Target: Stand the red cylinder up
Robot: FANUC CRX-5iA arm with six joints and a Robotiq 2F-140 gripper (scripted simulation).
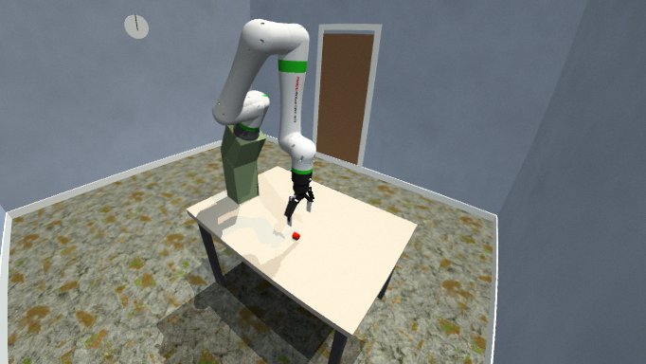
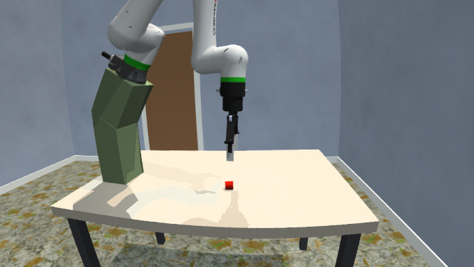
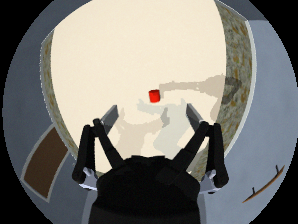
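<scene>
Now: the red short cylinder 14 cm below my hand and 2 cm behind it.
</scene>
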